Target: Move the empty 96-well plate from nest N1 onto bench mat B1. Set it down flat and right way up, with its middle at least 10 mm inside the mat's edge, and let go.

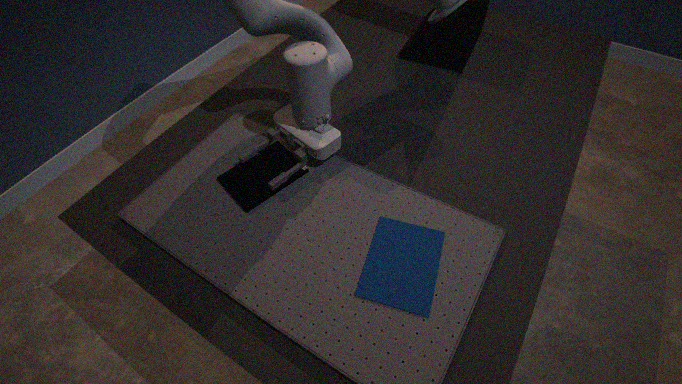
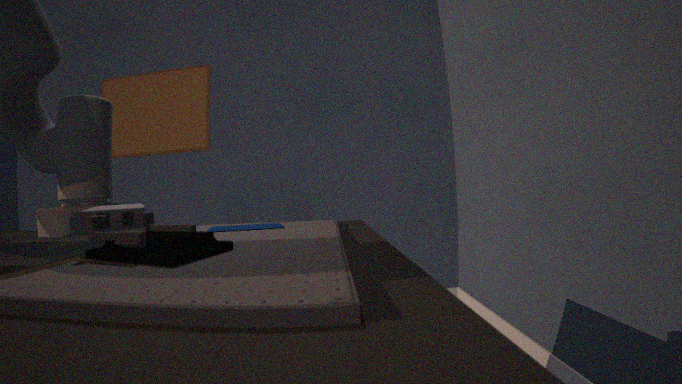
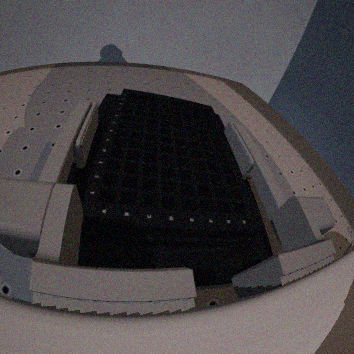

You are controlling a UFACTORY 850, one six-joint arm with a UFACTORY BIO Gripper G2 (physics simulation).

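The dark 96-well plate [image 1: 270,161] [image 2: 182,238] [image 3: 165,165] lies flat, right way up, in the black nest N1 [image 1: 246,204] [image 2: 175,261]. Plate and nest are hard to tell apart in the dim light. My gripper [image 1: 255,173] [image 3: 165,142] is low around the plate, with one finger along each long side. The fingers stand part-way open, very close to the plate's sides, and do not plainly grip it; whether the pads touch it is hard to tell. The blue bench mat B1 [image 1: 400,265] [image 2: 250,228] lies flat, apart from the gripper.
A pale perforated board [image 1: 310,260] [image 2: 280,290] carries the nest and the mat, and has a raised edge above the dark table [image 1: 520,260]. The arm [image 1: 310,90] [image 2: 85,145] stands over the nest's rear side. An orange panel [image 2: 160,112] hangs on the wall.
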